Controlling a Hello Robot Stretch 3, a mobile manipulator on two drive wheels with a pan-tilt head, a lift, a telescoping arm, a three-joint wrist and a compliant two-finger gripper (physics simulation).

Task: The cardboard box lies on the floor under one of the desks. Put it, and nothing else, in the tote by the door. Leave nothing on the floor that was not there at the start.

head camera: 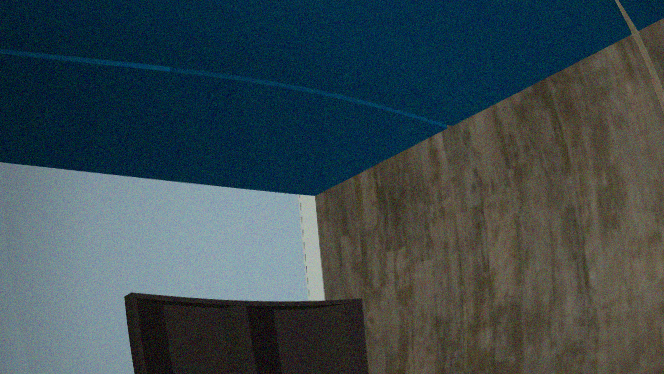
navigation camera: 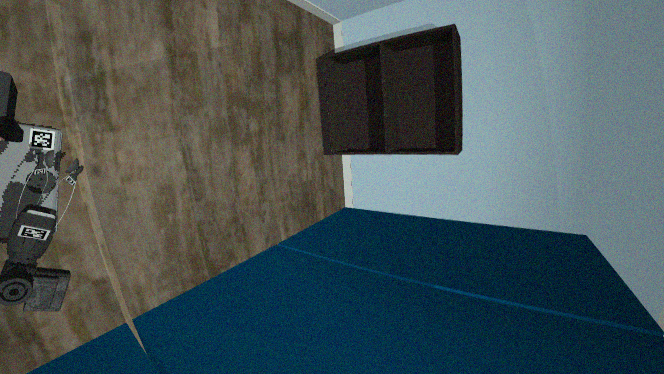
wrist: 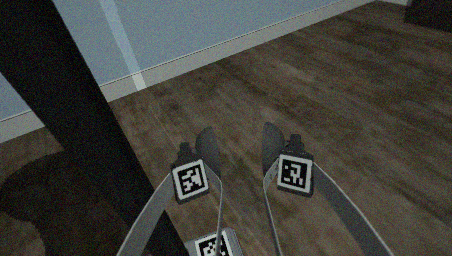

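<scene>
My gripper is open. In the wrist view nothing is between its two fingertips, and wooden floor shows behind them. In the navigation camera view it is at the left edge, over or beside my base. The cardboard box, the desks, the tote and the door do not show in any of the three views.
A dark shelf unit stands by the pale blue wall. A large blue surface lies beside the wooden floor. A black post crosses the wrist view's left side.
</scene>
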